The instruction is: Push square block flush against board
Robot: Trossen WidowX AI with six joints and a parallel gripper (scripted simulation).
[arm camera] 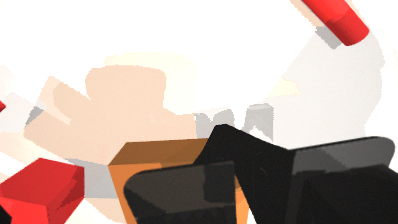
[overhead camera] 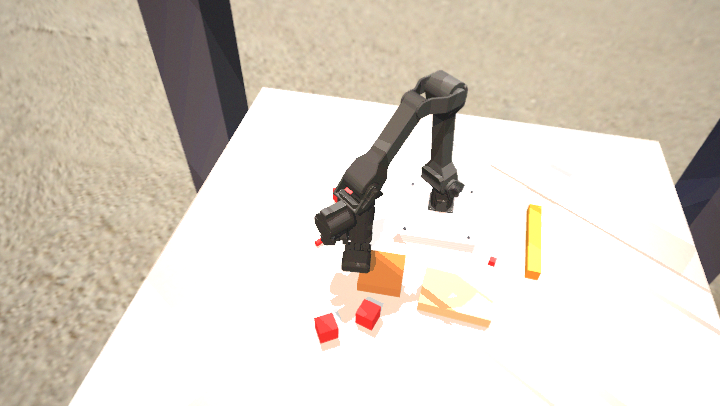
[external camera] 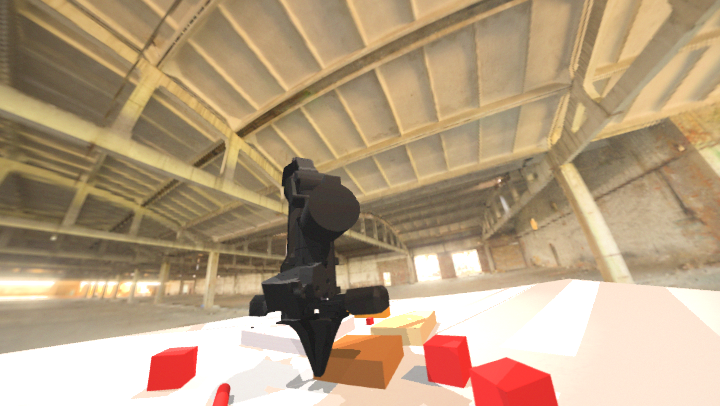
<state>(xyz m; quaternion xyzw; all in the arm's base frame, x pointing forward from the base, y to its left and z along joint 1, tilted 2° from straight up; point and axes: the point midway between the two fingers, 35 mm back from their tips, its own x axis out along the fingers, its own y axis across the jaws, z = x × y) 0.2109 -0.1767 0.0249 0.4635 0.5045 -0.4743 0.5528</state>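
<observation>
The square block is 3 cm ahead of my gripper tip and 6 cm to the left of it. The rest, counted from my gripper tip: red rod 6 cm behind, 9 cm to the right, 1 cm below; small red cube 7 cm behind, 32 cm to the left; long yellow bar 15 cm behind, 42 cm to the left.
</observation>
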